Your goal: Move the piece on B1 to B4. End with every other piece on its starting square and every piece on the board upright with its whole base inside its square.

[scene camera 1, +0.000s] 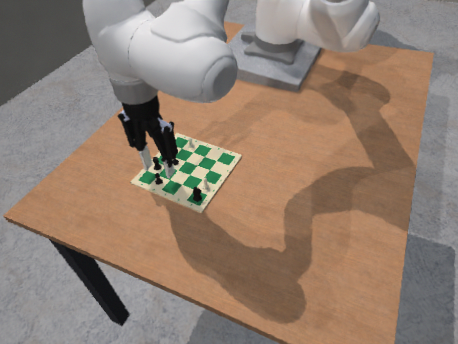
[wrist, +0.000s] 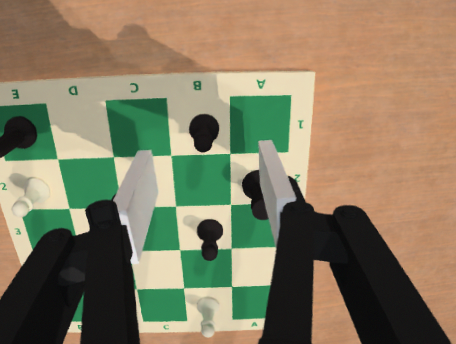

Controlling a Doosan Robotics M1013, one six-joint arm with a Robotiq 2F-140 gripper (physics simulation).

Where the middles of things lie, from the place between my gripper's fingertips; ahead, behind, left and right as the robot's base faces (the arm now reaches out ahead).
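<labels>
From my hand: larger black piece [wrist: 251, 187], 1 cm below, 3 cm behind, 3 cm to the right; chessboard [scene camera 1: 205, 160], 3 cm below, 6 cm behind, 5 cm to the left.
</labels>
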